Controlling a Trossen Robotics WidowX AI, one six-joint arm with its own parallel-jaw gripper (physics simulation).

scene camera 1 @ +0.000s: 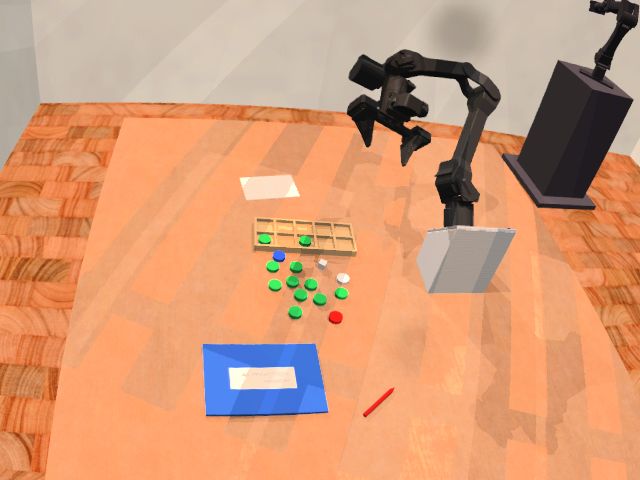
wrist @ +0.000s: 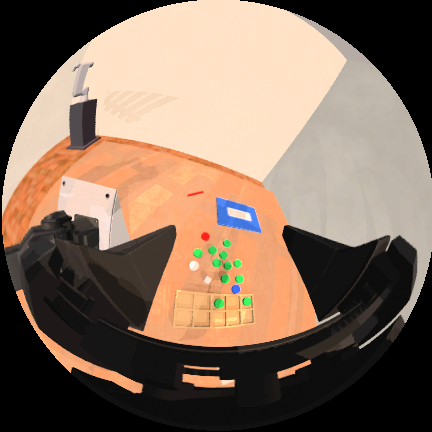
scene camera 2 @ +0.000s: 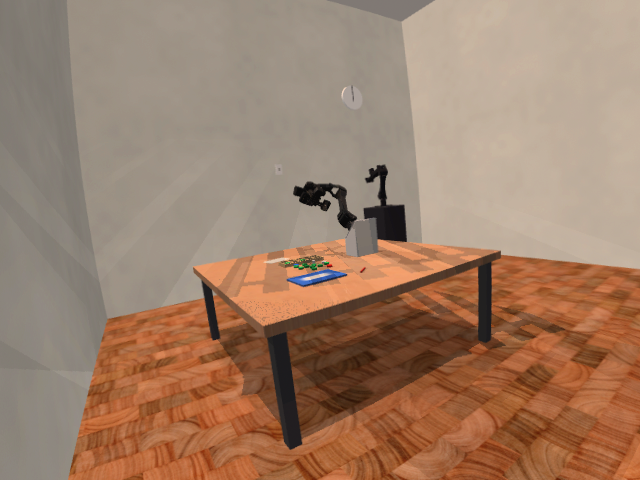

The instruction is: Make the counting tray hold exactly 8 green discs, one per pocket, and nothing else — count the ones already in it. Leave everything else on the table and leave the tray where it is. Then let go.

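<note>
The tan counting tray (scene camera 1: pixel 343 252) (wrist: pixel 183 317) has two rows of pockets. Two green discs lie in its front row: one green disc (scene camera 1: pixel 264 238) (wrist: pixel 247 301) in the leftmost pocket in scene camera 1, another green disc (scene camera 1: pixel 305 240) (wrist: pixel 219 303) in the middle pocket. The other pockets look empty. Several loose green discs lie on the table in front, among them a green disc (scene camera 1: pixel 272 266) (wrist: pixel 239 279) and a green disc (scene camera 1: pixel 295 312) (wrist: pixel 227 243). My gripper (scene camera 1: pixel 386 155) (wrist: pixel 230 230) is open and empty, high above the table, behind and right of the tray in scene camera 1.
A blue disc (scene camera 1: pixel 279 256) (wrist: pixel 236 289) lies close to the tray's front wall. A small white cube (scene camera 1: pixel 322 264), white disc (scene camera 1: pixel 342 278) and red disc (scene camera 1: pixel 336 317) lie near the green discs. Farther off are a blue folder (scene camera 1: pixel 217 397), red pencil (scene camera 1: pixel 378 401) and white sheet (scene camera 1: pixel 269 187).
</note>
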